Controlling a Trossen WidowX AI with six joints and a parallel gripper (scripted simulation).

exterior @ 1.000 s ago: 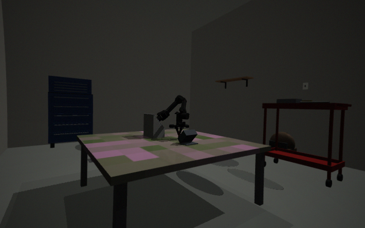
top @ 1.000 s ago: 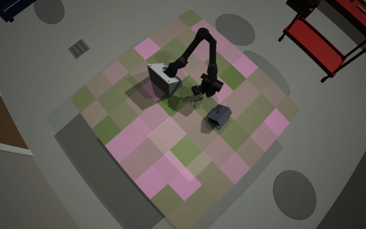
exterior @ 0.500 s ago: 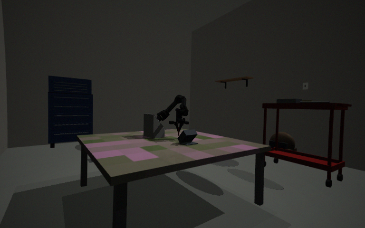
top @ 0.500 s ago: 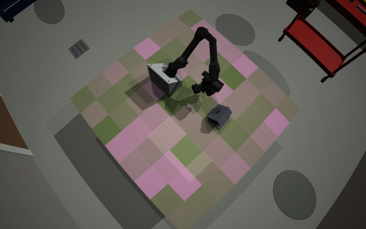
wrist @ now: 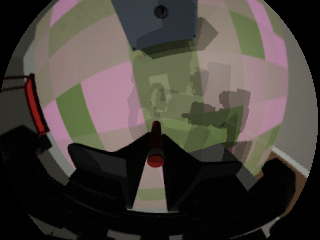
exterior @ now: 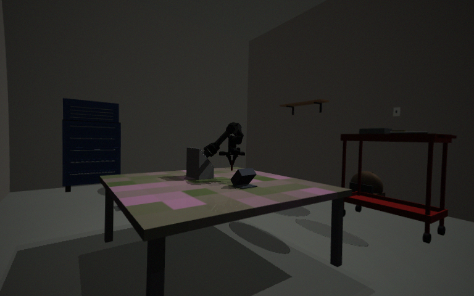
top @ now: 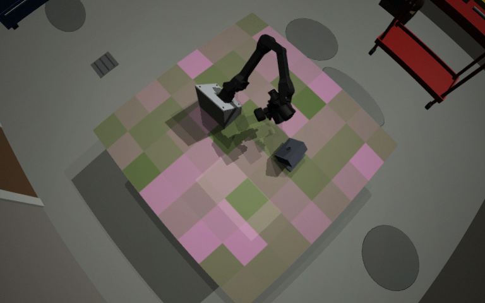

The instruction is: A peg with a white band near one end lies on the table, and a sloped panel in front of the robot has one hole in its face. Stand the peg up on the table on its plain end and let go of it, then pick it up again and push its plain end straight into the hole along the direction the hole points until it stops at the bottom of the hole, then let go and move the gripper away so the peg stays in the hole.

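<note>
Now: gripper tip 20 cm short of the dark sloped panel, 6 cm above it and 5 cm to the left of it. Round my gripper tip: red peg: 2 cm above.
</note>
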